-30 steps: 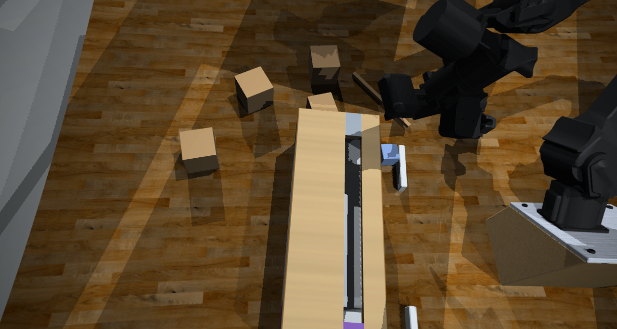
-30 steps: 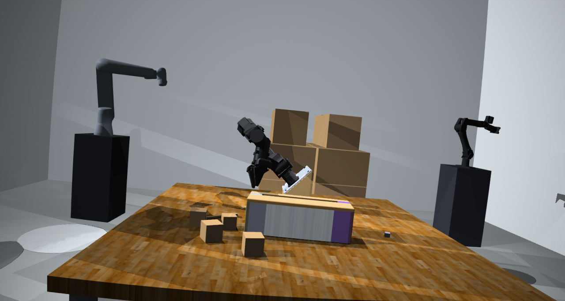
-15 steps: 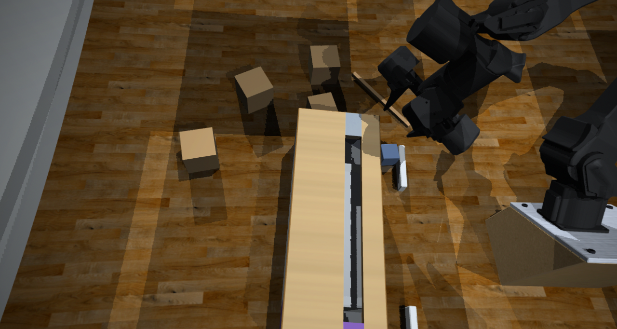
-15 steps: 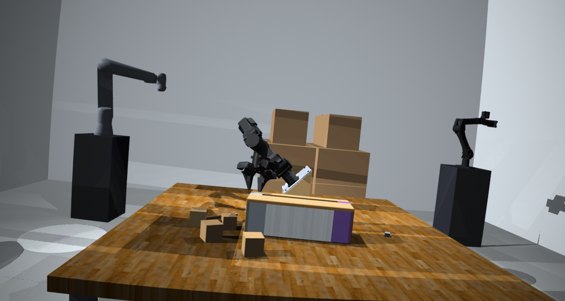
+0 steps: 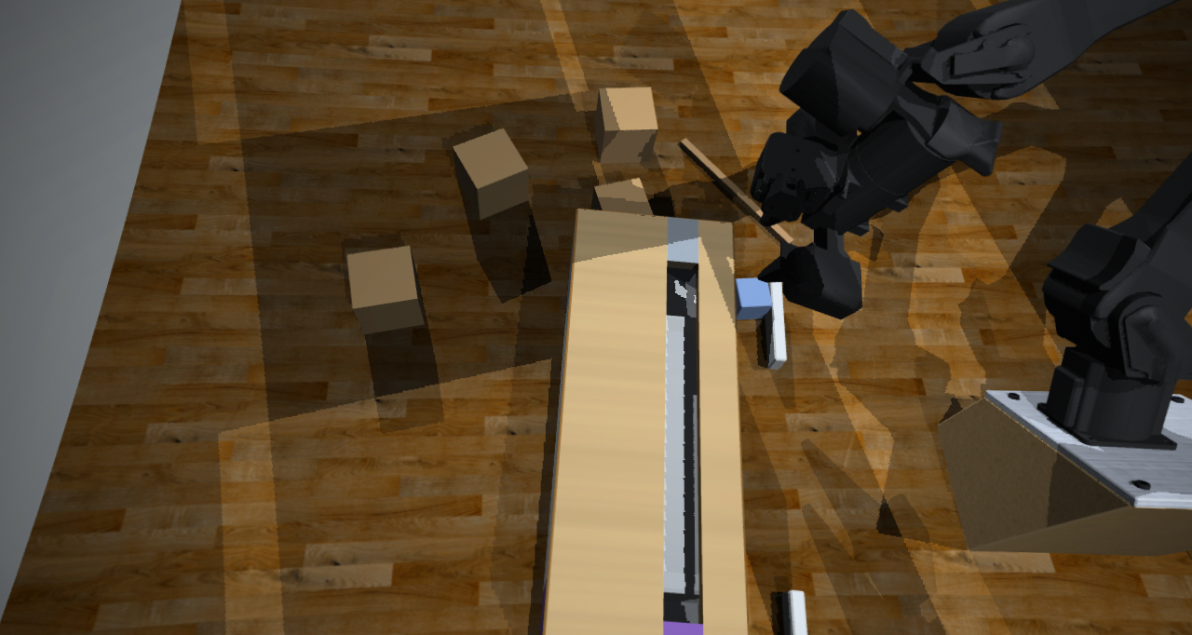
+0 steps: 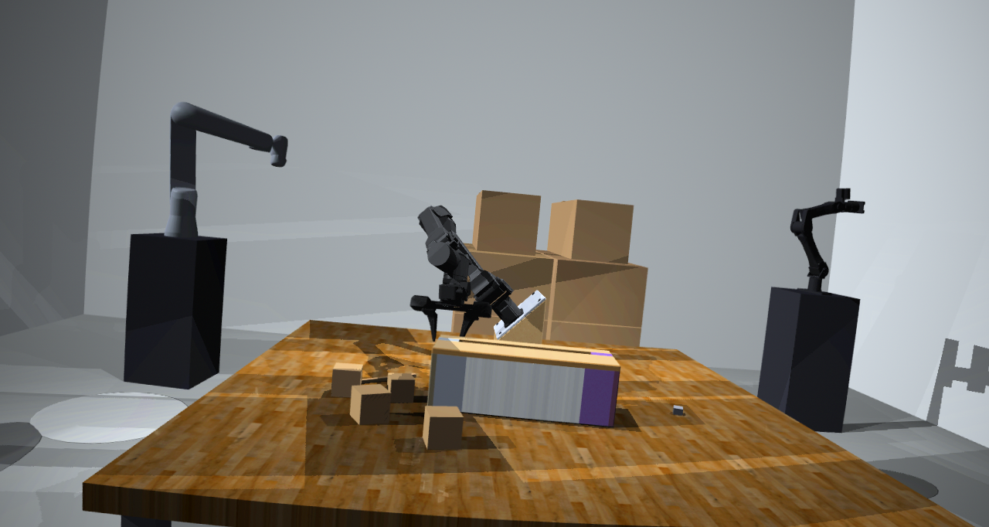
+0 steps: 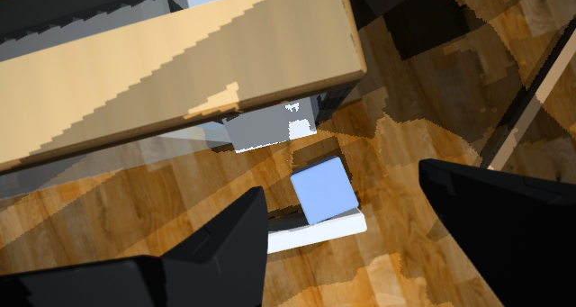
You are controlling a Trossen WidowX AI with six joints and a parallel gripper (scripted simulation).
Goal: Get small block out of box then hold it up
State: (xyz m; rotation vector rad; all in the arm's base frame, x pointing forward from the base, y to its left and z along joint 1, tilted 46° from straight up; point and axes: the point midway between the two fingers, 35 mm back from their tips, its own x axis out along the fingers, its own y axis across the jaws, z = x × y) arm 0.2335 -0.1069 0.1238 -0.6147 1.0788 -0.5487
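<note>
The small blue block is 1 cm behind my gripper tip and 9 cm below it. The rest, counted from my gripper tip: long box (7 cm ahead, 18 cm to the left, 4 cm below); then thin wooden stick (1 cm behind, 14 cm to the right, 10 cm below); then small grey piece (6 cm ahead, 54 cm to the left, 10 cm below).
</note>
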